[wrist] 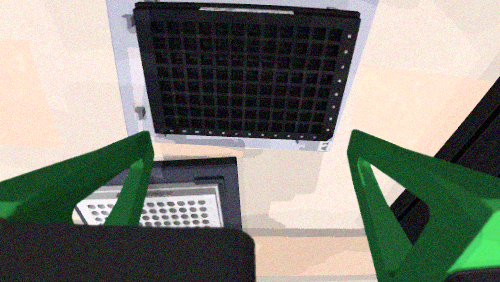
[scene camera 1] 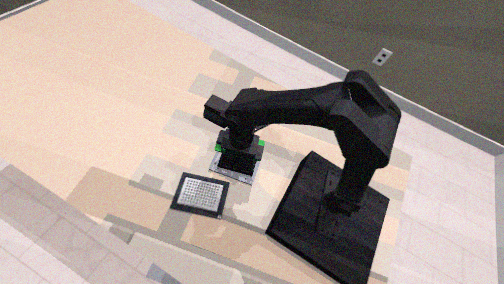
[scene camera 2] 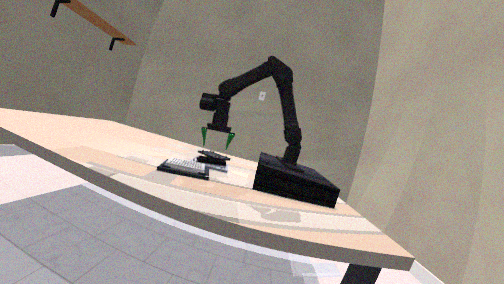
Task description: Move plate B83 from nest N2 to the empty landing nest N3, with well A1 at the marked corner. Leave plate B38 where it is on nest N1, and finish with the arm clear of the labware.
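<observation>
A black well plate lies on a light nest, whose A1 label is at the lower right in the wrist view. A white well plate lies on a dark nest. Names B83 and B38 are not readable. My gripper is open and empty above the black plate, with the green fingertips apart from it. In the second scene view a dark flat shape shows behind the black plate; I cannot tell whether it is empty nest N3.
The arm's black base stands to the right of both plates on the wooden table. The upper arm reaches over from the base. A wall shelf is high at the left in the second scene view.
</observation>
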